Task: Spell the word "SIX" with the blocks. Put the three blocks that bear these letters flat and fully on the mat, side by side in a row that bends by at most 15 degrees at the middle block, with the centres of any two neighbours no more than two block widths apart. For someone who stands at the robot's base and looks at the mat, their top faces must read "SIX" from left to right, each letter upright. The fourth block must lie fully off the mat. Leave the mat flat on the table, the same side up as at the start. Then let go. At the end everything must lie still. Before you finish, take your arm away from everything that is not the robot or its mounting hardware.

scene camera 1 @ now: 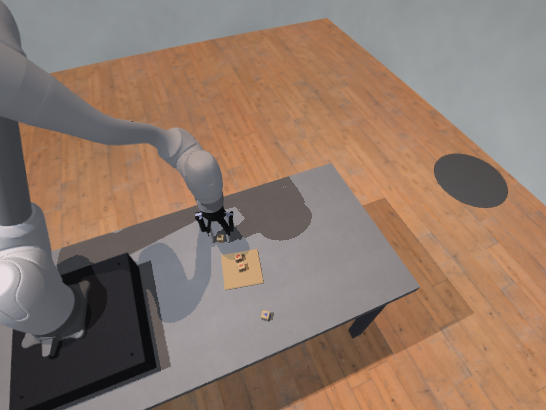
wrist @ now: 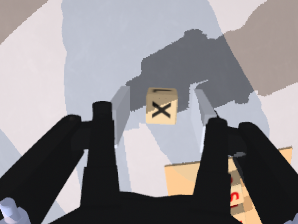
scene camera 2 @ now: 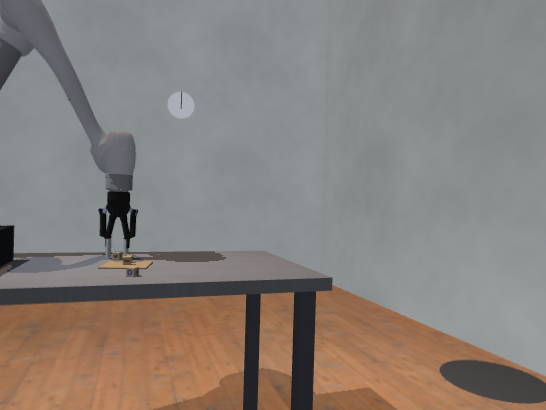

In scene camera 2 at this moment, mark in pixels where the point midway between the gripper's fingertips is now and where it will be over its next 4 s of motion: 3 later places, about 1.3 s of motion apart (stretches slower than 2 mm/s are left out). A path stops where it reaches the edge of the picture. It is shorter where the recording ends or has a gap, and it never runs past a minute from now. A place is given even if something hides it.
The gripper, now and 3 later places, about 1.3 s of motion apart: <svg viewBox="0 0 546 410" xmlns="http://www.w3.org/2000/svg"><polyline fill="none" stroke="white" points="117,257 118,236 119,231 122,231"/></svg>
